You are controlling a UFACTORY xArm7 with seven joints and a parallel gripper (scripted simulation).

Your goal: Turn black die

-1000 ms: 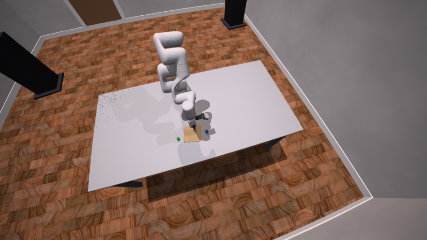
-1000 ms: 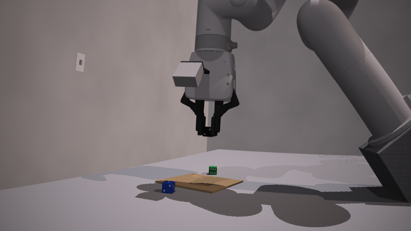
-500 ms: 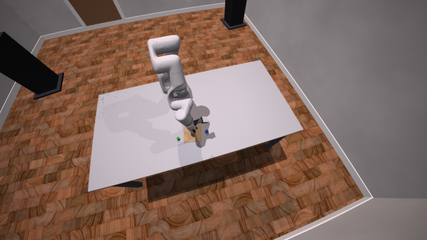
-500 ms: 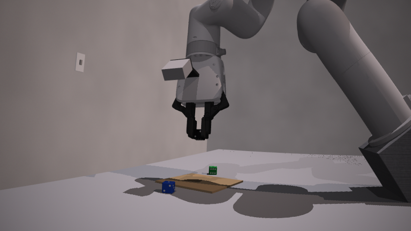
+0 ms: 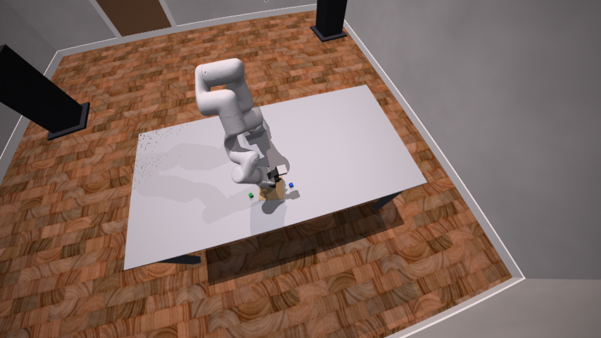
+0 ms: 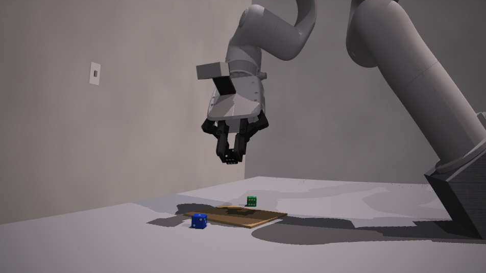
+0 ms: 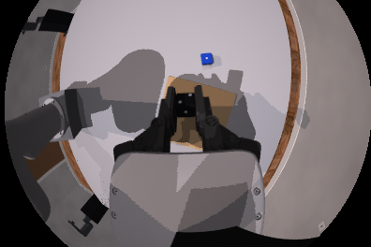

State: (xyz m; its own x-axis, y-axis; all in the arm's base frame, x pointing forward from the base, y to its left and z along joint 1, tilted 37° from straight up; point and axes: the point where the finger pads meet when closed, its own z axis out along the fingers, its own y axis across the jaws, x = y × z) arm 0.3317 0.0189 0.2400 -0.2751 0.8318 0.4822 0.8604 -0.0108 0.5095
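My gripper is now 50 mm to the left of the tan mat and 120 mm above it. The rest, counted from my hand: black die: 10 mm below; green die: 170 mm to the right, 120 mm below; blue die: 30 mm ahead, 70 mm to the left, 120 mm below.
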